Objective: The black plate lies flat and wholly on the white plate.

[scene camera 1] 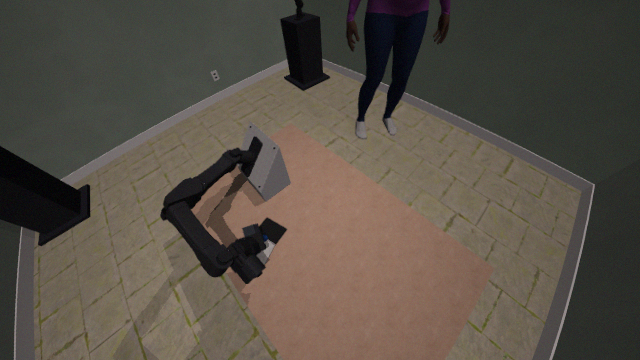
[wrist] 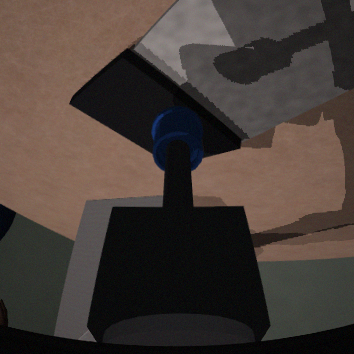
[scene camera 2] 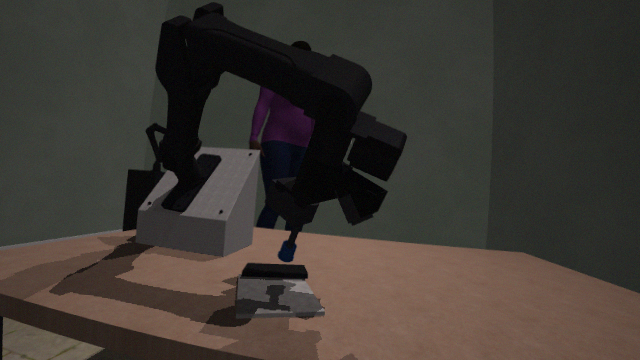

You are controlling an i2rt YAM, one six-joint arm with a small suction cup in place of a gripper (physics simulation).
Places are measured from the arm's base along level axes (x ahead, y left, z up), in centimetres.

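Where they show: hand, tool point: [scene camera 1: 264, 238] [wrist: 177, 129] [scene camera 2: 285, 256]; arm's base, link origin: [scene camera 1: 252, 157] [scene camera 2: 194, 181].
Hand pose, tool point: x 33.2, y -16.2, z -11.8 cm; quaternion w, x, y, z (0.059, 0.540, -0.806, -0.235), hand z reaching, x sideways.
Note:
Each offset is from my tool point to the top centre of the thing. Level surfaces: height alone.
The black plate {dx -3.2, dy +4.2, dz -3.2 cm} [scene camera 1: 274, 230] [scene camera 2: 275, 271] [wrist: 112, 95] lies at the far edge of the white plate {dx +0.3, dy -4.6, dz -4.4 cm} [scene camera 1: 268, 251] [scene camera 2: 250, 300] [wrist: 280, 107]. Most of the black plate reaches out past that edge, and most of the white plate's top is uncovered. The views do not show clearly how far the two overlap, or whether the black plate is level. My gripper, a blue suction cup [scene camera 1: 265, 238] [scene camera 2: 286, 251] [wrist: 177, 137], is open and holds nothing. In scene camera 2 it hangs a little above the black plate, with a gap between them. The arm partly hides the white plate in scene camera 1.
The arm stands on a grey sloped base [scene camera 1: 270, 175] [scene camera 2: 240, 200] [wrist: 82, 260] on the tan table top {dz -5.0 cm} [scene camera 1: 375, 250] [scene camera 2: 425, 300], beyond the plates in scene camera 2. A person [scene camera 1: 395, 50] [scene camera 2: 287, 125] and a black pedestal [scene camera 1: 302, 50] stand beyond the table.

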